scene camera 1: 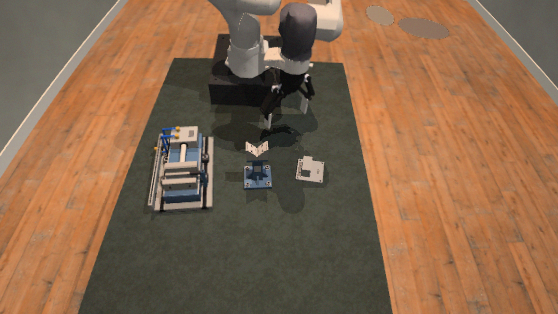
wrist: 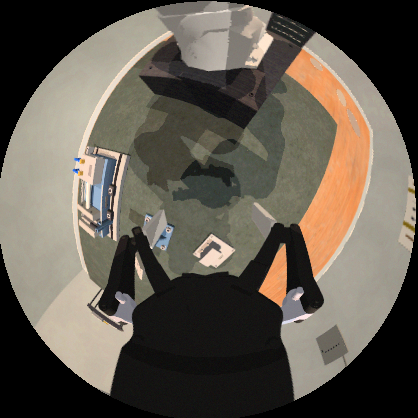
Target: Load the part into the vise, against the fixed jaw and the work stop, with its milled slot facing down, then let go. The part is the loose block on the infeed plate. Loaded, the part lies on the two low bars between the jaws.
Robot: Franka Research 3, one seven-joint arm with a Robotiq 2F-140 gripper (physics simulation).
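The part, a small light block [scene camera 1: 308, 163] [wrist: 211, 257], sits on the pale infeed plate [scene camera 1: 319, 176] [wrist: 227, 250]; its slot cannot be made out. The vise [scene camera 1: 182, 194] [wrist: 104, 185] stands at the left in both views. Its light front jaw [scene camera 1: 179, 183] and middle jaw [scene camera 1: 181, 167] stand apart, with a narrow gap between them. The low bars and the work stop are too small to tell clearly. My gripper [scene camera 1: 286, 113] [wrist: 207, 213] is wide open and empty. It hangs high above the mat, behind the plate and nearer the robot base.
A blue stand [scene camera 1: 257, 183] [wrist: 166, 239] with a light V-shaped top [scene camera 1: 257, 149] stands between the vise and the infeed plate. Blue handles with yellow knobs [scene camera 1: 170, 136] [wrist: 77, 166] rise at the vise's back left. The dark robot base [scene camera 1: 232, 92] [wrist: 200, 92] is behind.
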